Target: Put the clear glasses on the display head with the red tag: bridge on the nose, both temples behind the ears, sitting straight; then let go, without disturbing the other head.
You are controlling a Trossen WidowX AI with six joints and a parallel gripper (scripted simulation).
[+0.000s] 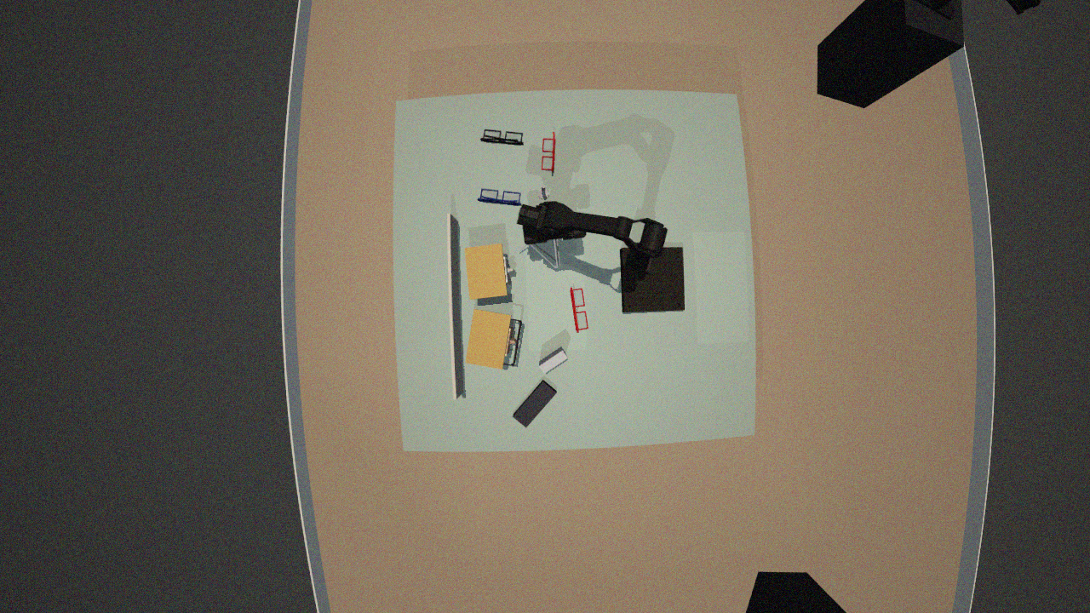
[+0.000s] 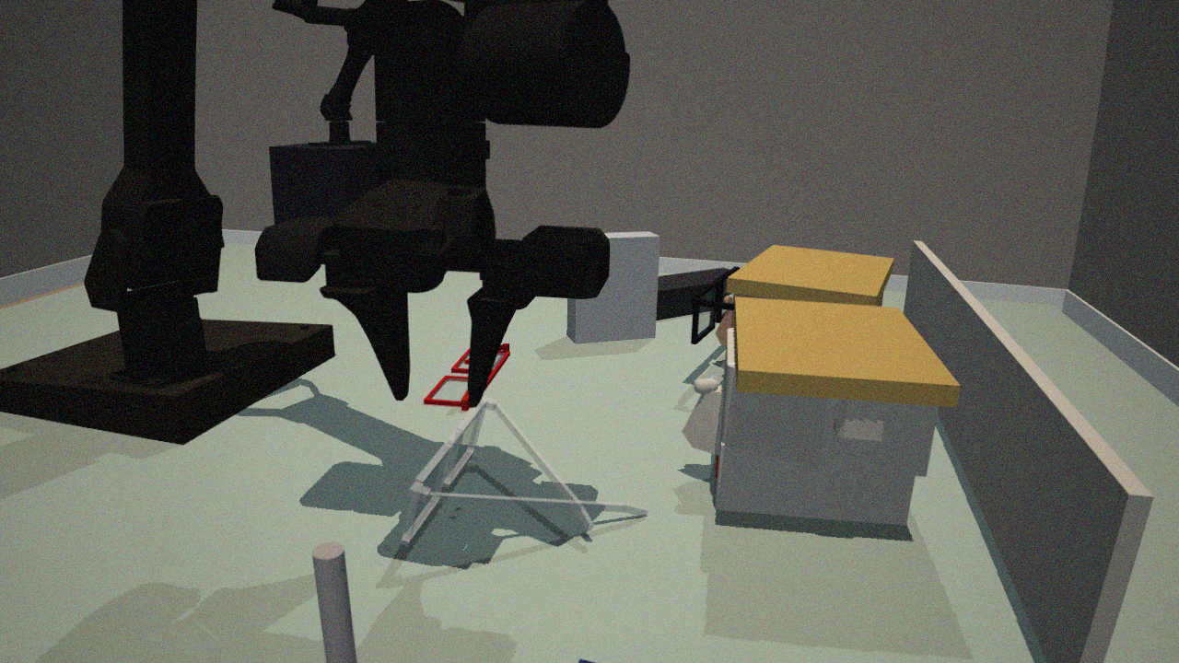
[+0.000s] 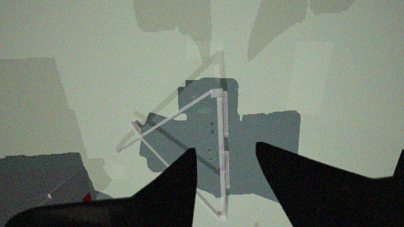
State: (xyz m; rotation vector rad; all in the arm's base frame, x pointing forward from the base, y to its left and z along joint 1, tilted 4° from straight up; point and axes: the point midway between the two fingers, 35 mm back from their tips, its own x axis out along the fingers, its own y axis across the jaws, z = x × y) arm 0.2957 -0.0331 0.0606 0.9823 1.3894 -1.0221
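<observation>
Now: gripper tip 160 mm to the left of the pale round peg, 60 mm short of it and 60 mm above it. Round my gripper tip: wall panel: 290 mm ahead, 280 mm to the left, 30 mm below; then dark block: 570 mm to the left, 60 mm below, 20 mm behind; then white box: 400 mm to the left, 60 mm behind, 20 mm below.
</observation>
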